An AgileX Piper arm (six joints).
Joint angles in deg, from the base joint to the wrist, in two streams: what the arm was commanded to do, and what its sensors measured. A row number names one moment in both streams.
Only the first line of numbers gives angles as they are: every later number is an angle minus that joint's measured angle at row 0.
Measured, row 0:
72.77, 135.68, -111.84, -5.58, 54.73, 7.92
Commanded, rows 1 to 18:
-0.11, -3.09, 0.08, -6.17, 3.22, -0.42
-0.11, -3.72, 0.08, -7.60, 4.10, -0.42
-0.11, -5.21, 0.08, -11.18, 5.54, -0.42
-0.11, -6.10, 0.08, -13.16, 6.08, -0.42
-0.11, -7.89, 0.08, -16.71, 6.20, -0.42
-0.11, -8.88, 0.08, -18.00, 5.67, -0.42
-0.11, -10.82, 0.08, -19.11, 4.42, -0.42
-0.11, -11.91, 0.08, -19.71, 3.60, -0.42
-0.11, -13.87, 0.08, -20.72, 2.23, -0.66
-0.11, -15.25, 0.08, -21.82, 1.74, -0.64
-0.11, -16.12, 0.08, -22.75, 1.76, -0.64
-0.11, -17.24, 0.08, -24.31, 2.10, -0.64
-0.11, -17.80, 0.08, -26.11, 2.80, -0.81
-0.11, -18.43, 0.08, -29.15, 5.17, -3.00
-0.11, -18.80, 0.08, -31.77, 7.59, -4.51
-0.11, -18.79, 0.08, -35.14, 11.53, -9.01
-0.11, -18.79, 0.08, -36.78, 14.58, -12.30
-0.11, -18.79, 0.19, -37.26, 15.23, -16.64
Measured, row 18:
0.00, -18.05, 0.00, -31.90, 8.70, -6.42
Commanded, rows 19 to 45:
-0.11, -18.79, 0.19, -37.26, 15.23, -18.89
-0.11, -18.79, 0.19, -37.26, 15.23, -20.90
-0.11, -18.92, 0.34, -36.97, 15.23, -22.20
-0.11, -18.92, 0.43, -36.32, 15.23, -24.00
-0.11, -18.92, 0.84, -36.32, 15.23, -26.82
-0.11, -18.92, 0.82, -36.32, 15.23, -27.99
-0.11, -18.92, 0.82, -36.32, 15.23, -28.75
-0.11, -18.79, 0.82, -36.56, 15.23, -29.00
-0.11, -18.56, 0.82, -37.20, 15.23, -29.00
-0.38, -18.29, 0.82, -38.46, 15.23, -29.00
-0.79, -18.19, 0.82, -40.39, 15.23, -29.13
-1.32, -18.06, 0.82, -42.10, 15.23, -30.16
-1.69, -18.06, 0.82, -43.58, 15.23, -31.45
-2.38, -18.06, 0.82, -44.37, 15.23, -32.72
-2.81, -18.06, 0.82, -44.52, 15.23, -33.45
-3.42, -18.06, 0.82, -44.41, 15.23, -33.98
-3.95, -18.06, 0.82, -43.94, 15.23, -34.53
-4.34, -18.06, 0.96, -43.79, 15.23, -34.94
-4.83, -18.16, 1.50, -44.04, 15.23, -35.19
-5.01, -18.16, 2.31, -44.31, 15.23, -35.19
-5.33, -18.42, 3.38, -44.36, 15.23, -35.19
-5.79, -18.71, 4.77, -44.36, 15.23, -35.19
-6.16, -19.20, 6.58, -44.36, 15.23, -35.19
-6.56, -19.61, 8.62, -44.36, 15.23, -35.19
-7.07, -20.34, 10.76, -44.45, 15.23, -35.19
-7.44, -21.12, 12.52, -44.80, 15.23, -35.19
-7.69, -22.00, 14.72, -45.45, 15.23, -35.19
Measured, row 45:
-6.13, -18.93, 8.47, -43.56, 15.00, -34.92
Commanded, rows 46 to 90:
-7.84, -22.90, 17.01, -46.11, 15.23, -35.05
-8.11, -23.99, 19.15, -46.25, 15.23, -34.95
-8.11, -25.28, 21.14, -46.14, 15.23, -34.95
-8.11, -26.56, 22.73, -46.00, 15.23, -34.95
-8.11, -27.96, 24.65, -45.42, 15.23, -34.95
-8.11, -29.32, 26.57, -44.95, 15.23, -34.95
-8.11, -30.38, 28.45, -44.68, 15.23, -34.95
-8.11, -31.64, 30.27, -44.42, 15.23, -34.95
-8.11, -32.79, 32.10, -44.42, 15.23, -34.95
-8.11, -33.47, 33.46, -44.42, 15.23, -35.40
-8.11, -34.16, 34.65, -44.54, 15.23, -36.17
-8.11, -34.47, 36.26, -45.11, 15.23, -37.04
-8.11, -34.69, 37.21, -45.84, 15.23, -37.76
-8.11, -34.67, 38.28, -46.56, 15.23, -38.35
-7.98, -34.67, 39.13, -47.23, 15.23, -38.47
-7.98, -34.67, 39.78, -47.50, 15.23, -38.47
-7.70, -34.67, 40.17, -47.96, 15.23, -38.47
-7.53, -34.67, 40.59, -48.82, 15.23, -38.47
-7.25, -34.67, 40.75, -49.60, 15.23, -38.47
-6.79, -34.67, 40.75, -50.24, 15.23, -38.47
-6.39, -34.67, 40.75, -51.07, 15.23, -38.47
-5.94, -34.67, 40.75, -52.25, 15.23, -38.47
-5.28, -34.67, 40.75, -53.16, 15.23, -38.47
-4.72, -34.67, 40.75, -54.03, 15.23, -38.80
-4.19, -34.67, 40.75, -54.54, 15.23, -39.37
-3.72, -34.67, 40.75, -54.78, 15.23, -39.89
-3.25, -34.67, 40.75, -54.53, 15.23, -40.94
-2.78, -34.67, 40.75, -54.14, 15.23, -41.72
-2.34, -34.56, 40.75, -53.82, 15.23, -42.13
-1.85, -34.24, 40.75, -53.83, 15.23, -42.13
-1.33, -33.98, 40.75, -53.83, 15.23, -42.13
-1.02, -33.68, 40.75, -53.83, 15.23, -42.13
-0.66, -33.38, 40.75, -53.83, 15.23, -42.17
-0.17, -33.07, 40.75, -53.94, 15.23, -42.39
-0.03, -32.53, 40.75, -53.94, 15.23, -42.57
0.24, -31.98, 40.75, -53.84, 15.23, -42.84
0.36, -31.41, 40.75, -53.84, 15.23, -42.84
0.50, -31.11, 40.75, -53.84, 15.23, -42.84
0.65, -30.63, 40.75, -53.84, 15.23, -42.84
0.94, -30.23, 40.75, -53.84, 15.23, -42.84
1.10, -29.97, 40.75, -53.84, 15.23, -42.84
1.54, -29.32, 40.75, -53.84, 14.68, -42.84
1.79, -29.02, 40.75, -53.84, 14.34, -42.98
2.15, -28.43, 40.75, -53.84, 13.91, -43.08
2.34, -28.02, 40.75, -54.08, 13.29, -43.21
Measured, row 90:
1.13, -29.47, 40.50, -53.30, 14.98, -42.59
